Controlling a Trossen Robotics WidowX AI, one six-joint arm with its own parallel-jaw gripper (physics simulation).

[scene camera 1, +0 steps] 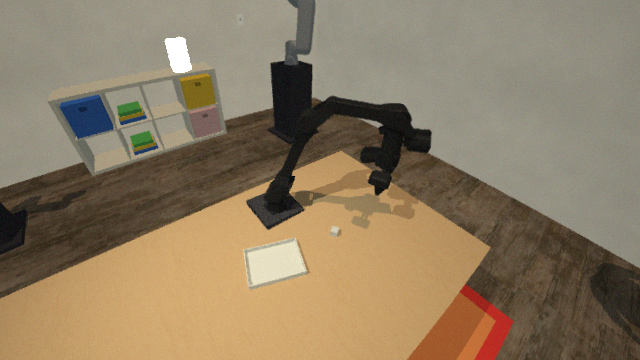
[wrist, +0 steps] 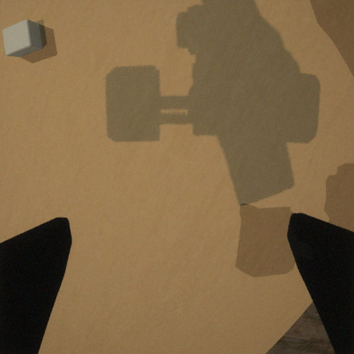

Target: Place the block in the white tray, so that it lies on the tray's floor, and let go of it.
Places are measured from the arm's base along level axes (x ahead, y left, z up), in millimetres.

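Pixels of known places: gripper, fingertip midpoint: [scene camera 1: 379, 187]; arm's base, origin of the base link: [scene camera 1: 275, 207].
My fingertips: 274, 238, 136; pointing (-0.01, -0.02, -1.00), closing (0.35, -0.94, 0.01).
Ahead of a thing's pixels: the offset from my fingertips to its middle, as dx, dy, dz. "spot": to the spot under its first point. Level surfaces: height alone.
A small whitish block {-47, -155, -141} [scene camera 1: 335, 231] [wrist: 22, 38] rests on the tan table top, to the right of the tray in the scene view and near the top left corner of the wrist view. The white tray {spot: -38, -309, -135} [scene camera 1: 302, 257] is rectangular with a low rim and lies flat in front of the arm's base; it does not show in the wrist view. My gripper [scene camera 1: 381, 188] [wrist: 181, 229] points down, raised above the table, up and to the right of the block in the scene view. It is open, with its fingers wide apart and bare table showing between them.
The arm's black base [scene camera 1: 270, 215] stands on the table {dz -153} [scene camera 1: 200, 280] behind the tray. A red and orange mat [scene camera 1: 492, 320] shows at the lower right. A white shelf unit [scene camera 1: 116, 159] and a black pedestal [scene camera 1: 291, 95] with a grey arm stand behind the table.
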